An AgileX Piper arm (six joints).
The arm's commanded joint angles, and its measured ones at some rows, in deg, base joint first. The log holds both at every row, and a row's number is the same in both.
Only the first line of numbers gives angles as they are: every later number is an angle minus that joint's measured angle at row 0.
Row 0, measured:
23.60 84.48 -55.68 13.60 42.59 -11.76
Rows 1 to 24, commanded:
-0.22 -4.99 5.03 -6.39 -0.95 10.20
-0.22 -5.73 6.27 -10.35 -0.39 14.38
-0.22 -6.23 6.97 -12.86 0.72 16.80
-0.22 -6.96 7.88 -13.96 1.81 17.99
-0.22 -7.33 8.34 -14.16 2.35 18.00
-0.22 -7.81 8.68 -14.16 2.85 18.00
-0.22 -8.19 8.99 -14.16 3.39 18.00
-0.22 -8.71 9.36 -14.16 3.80 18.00
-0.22 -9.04 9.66 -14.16 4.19 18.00
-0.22 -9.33 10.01 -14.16 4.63 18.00
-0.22 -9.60 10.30 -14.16 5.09 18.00
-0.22 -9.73 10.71 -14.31 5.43 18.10
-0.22 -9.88 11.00 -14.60 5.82 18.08
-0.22 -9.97 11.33 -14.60 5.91 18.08
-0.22 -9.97 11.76 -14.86 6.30 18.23
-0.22 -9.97 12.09 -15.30 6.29 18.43
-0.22 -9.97 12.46 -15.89 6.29 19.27
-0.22 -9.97 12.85 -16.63 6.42 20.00
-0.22 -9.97 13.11 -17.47 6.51 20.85
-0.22 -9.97 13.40 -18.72 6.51 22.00
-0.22 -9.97 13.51 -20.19 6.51 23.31
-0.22 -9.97 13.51 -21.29 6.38 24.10
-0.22 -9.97 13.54 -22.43 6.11 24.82
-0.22 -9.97 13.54 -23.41 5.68 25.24
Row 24, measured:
0.00 -9.50 13.19 -18.87 6.29 22.36
